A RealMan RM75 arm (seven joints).
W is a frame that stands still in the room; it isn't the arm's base.
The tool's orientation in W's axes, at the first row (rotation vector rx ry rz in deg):
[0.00 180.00 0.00]
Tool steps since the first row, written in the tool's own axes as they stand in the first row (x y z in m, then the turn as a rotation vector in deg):
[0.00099 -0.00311 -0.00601 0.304 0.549 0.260]
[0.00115 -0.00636 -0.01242 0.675 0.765 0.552]
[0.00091 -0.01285 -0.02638 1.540 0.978 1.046]
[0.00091 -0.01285 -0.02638 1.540 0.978 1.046]
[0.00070 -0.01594 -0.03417 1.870 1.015 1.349]
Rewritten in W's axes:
[-0.00099 -0.00311 0.00601 -0.304 0.549 -0.260]
[-0.00115 -0.00636 0.01242 -0.675 0.765 -0.552]
[-0.00091 -0.01285 0.02638 -1.540 0.978 -1.046]
[-0.00091 -0.01285 0.02638 -1.540 0.978 -1.046]
[-0.00070 -0.01594 0.03417 -1.870 1.015 -1.349]

